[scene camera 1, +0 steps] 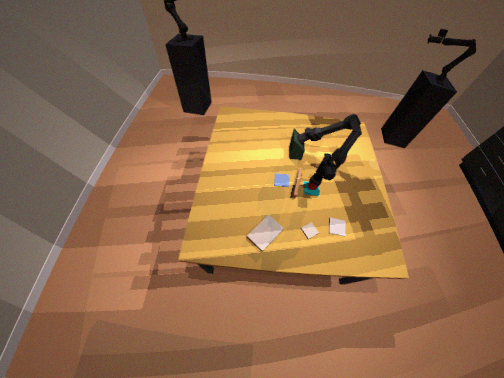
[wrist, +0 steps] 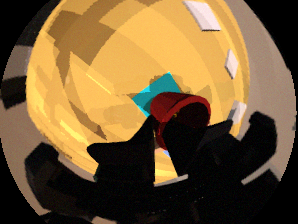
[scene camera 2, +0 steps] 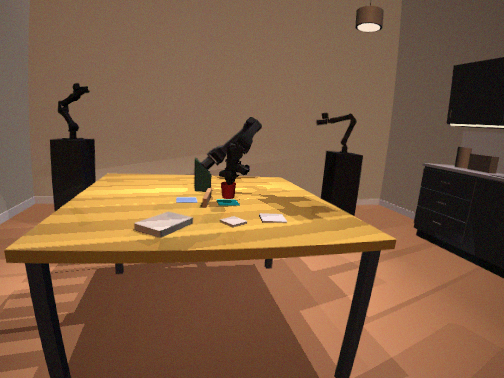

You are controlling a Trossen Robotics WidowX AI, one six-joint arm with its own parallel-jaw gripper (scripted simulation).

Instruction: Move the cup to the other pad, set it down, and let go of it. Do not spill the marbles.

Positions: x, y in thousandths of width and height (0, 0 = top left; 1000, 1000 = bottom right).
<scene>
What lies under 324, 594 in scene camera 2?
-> A grey flat box.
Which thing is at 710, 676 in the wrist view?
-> My gripper.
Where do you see a teal pad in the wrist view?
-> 482, 444
</scene>
